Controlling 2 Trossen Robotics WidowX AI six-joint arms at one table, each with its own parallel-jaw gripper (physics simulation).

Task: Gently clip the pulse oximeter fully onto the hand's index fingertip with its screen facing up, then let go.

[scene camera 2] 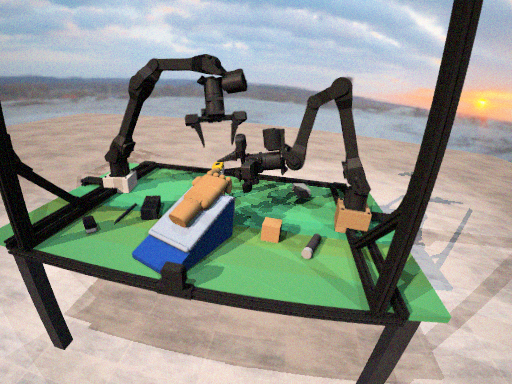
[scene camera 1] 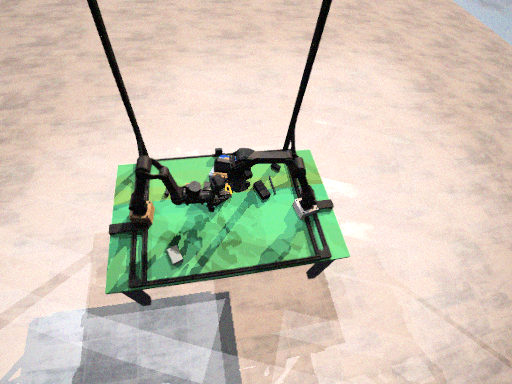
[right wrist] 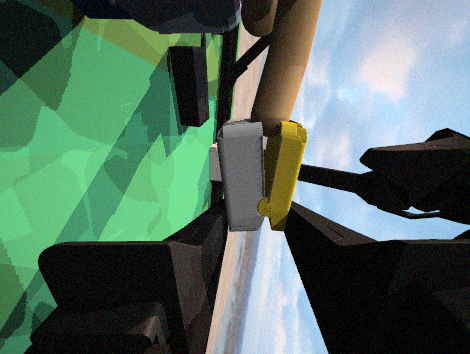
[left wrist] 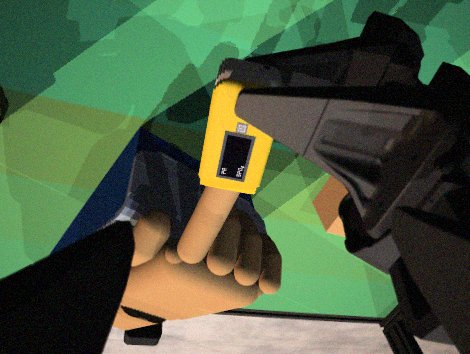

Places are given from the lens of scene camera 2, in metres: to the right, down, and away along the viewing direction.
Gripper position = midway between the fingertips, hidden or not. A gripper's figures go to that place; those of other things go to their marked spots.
my left gripper [scene camera 2: 218, 146]: -0.12, -0.14, 0.80
my right gripper [scene camera 2: 218, 166]: -0.12, -0.08, 0.84
